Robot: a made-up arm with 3 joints. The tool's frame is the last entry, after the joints. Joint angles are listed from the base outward.
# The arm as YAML. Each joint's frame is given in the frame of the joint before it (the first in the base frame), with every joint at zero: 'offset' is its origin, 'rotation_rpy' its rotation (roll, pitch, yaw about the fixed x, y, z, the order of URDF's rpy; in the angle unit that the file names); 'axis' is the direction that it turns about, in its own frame. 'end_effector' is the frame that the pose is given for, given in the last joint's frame.
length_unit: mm
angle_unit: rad
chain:
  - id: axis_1
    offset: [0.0, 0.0, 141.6]
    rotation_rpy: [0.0, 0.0, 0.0]
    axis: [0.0, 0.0, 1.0]
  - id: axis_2
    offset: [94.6, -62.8, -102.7]
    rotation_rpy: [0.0, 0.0, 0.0]
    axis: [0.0, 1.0, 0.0]
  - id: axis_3
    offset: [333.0, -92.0, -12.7]
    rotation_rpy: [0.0, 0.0, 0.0]
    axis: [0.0, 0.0, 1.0]
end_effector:
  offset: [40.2, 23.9, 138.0]
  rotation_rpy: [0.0, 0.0, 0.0]
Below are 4 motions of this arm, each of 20 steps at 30 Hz.
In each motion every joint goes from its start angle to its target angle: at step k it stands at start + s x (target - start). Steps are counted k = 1, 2, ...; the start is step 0. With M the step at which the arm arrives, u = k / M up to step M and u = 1 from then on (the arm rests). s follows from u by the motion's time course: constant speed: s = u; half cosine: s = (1 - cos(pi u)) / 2; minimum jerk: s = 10 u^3 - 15 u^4 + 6 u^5.
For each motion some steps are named. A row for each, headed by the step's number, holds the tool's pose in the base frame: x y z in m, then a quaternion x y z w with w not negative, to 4 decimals.
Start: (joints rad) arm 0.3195 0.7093 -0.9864
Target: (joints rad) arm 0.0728 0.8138 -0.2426
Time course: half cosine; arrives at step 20
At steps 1, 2, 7, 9, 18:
1: 0.4924 -0.0221 -0.1106 -0.2103 0.2767 -0.3055 0.8865
2: 0.4921 -0.0238 -0.1115 -0.2083 0.2793 -0.3014 0.8875
7: 0.4858 -0.0465 -0.1229 -0.1785 0.3133 -0.2448 0.9000
9: 0.4809 -0.0597 -0.1292 -0.1580 0.3322 -0.2107 0.9057
18: 0.4556 -0.1065 -0.1489 -0.0667 0.3889 -0.0835 0.9151

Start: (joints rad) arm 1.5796 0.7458 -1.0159
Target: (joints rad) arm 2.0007 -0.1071 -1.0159
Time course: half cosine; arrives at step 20
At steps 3, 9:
3: 0.1616 0.4672 -0.1063 -0.3309 0.0886 0.2716 0.8994
9: 0.0827 0.5129 0.0140 -0.1886 0.0351 0.3555 0.9148

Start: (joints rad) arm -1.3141 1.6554 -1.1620
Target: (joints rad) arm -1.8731 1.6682 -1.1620
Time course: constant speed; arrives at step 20
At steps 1, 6, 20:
1: -0.1348 -0.2243 -0.3413 0.0662 0.7336 -0.6423 0.2120
6: -0.1649 -0.2021 -0.3416 0.1175 0.7283 -0.6544 0.1663
20: -0.2285 -0.1207 -0.3424 0.2578 0.6944 -0.6709 0.0358

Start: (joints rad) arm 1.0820 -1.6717 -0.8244
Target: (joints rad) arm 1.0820 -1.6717 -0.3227
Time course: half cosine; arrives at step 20
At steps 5, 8, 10, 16, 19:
5: 0.1134 -0.1376 0.4030 0.5886 -0.4515 0.1105 0.6614
8: 0.1093 -0.1355 0.4038 0.5654 -0.4803 0.1434 0.6550
10: 0.1061 -0.1338 0.4041 0.5463 -0.5019 0.1686 0.6490
16: 0.0978 -0.1293 0.4035 0.4927 -0.5546 0.2335 0.6286
19: 0.0960 -0.1283 0.4031 0.4801 -0.5655 0.2475 0.6232

